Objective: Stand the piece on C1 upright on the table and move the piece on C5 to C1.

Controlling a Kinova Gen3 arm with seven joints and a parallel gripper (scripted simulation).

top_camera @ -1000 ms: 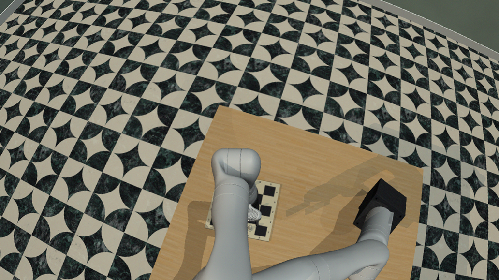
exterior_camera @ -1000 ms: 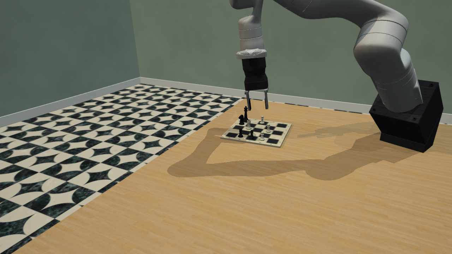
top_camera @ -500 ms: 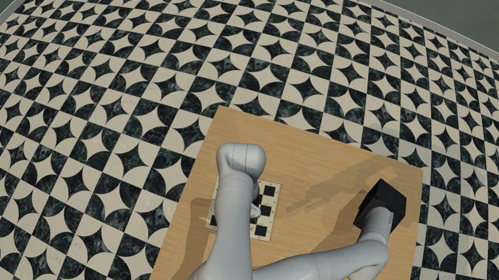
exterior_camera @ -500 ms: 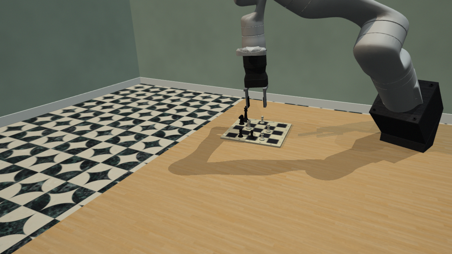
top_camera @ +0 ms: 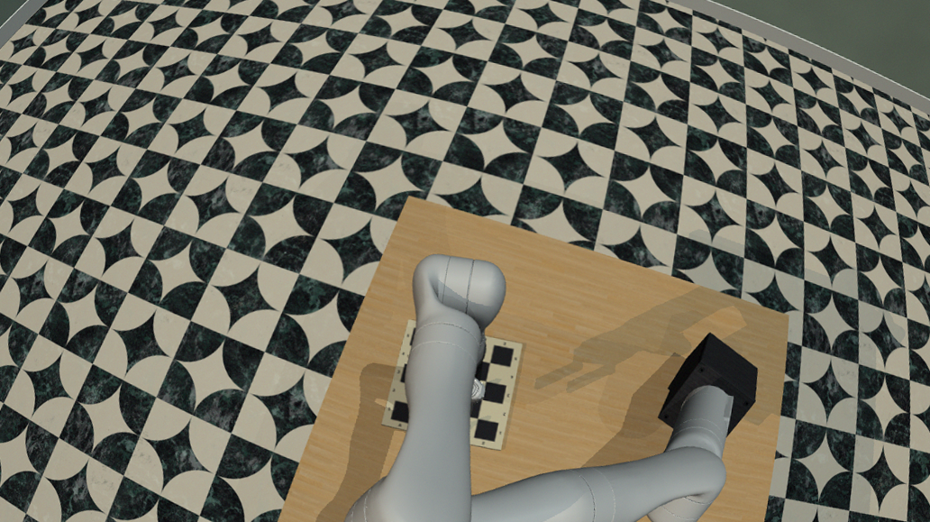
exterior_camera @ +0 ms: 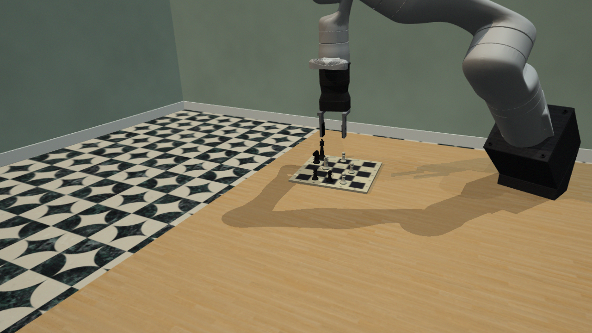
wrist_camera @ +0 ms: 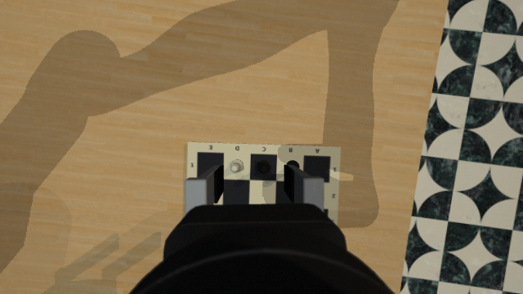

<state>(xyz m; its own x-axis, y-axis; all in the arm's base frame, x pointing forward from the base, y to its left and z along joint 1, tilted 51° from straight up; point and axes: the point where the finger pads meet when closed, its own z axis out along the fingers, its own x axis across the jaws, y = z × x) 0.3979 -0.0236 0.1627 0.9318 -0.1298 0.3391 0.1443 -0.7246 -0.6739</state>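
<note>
Now: hand 15 cm above the chessboard, 8 cm to the left of it and 2 cm short of it. Also, from my hand: black knight 13 cm below, 11 cm to the right, 10 cm ahead; then black king 15 cm to the right, 12 cm below, 10 cm ahead.
</note>
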